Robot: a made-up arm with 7 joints.
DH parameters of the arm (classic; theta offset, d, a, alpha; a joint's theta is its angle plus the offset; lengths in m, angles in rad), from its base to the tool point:
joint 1: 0 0.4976 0 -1.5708
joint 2: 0 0 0 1.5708
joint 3: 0 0.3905 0.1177 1.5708
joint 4: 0 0 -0.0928 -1.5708
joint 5: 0 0.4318 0 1.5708
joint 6: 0 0 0.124 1.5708
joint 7: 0 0 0 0
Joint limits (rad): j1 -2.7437..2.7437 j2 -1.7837..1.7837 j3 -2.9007..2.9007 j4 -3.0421..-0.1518 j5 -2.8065..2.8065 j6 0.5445..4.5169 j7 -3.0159..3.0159
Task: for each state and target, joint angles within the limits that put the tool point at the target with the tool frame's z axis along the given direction. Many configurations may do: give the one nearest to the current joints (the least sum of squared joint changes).
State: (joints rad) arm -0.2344 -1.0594 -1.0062 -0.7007 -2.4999 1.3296 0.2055
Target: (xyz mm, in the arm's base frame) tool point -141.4 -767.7 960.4 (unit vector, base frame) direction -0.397 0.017 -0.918
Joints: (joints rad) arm 0.6910 -1.1822 -1.0421 -1.1158 -1.9118 0.8304 0.2055
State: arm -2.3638 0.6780 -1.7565 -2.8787 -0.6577 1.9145 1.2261
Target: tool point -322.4 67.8 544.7 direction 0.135 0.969 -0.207
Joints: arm -1.4746 1.1214 -2.1601 -3.0421 -1.1091 2.7820 1.2261
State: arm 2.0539 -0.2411 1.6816 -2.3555 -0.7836 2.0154 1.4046
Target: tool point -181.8 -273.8 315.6 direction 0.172 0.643 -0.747
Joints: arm 2.6996 0.6825 0.9969 -2.9060 -1.1665 2.0189 1.4046
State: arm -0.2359 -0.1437 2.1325 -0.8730 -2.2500 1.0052 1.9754
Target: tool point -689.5 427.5 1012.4 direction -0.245 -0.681 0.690
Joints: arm 0.0122 -0.8915 1.6419 -0.7753 -2.8065 1.5290 1.9754
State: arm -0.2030 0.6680 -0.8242 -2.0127 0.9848 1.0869 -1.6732
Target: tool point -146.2 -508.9 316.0 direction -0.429 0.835 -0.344
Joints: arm -0.3756 1.4996 -1.2027 -2.4632 0.5416 1.8446 -1.6732
